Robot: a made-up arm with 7 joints.
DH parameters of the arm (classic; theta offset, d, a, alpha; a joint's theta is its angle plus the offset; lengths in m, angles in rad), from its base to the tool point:
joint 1: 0 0.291 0 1.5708
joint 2: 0 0.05 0 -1.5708
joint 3: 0 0.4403 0.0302 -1.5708
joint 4: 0 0.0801 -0.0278 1.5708
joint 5: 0 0.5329 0 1.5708
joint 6: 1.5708 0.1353 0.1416 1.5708
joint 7: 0 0.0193 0 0
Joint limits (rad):
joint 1: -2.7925..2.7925
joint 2: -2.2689..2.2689
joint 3: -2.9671..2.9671
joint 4: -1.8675..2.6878
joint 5: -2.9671..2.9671
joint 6: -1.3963..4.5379
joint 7: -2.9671..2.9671
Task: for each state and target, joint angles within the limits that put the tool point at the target. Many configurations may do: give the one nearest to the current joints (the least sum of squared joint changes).
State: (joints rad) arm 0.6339 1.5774 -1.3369 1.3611 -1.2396 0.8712 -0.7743
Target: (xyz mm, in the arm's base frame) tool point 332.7 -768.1 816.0
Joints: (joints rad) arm 1.1176 1.2337 -1.2693 1.4689 -1.2813 0.8117 -0.7743
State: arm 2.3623 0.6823 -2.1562 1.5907 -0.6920 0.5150 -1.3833
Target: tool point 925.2 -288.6 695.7
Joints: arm 2.2553 0.7404 -2.1913 1.1747 -0.7518 0.5227 -1.3833
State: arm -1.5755 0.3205 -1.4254 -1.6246 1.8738 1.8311 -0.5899
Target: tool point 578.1 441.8 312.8
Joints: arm -1.9088 1.0646 -1.0732 -1.6308 1.7950 1.5919 -0.5899
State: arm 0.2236 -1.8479 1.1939 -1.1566 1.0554 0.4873 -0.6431
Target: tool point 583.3 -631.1 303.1
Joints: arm 0.0492 -1.8495 1.2378 -1.5175 0.9797 0.5644 -0.6431
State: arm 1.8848 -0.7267 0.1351 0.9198 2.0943 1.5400 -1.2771
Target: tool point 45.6 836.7 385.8
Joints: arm 1.5966 -0.7030 -0.0541 0.9881 2.0360 1.5835 -1.2771
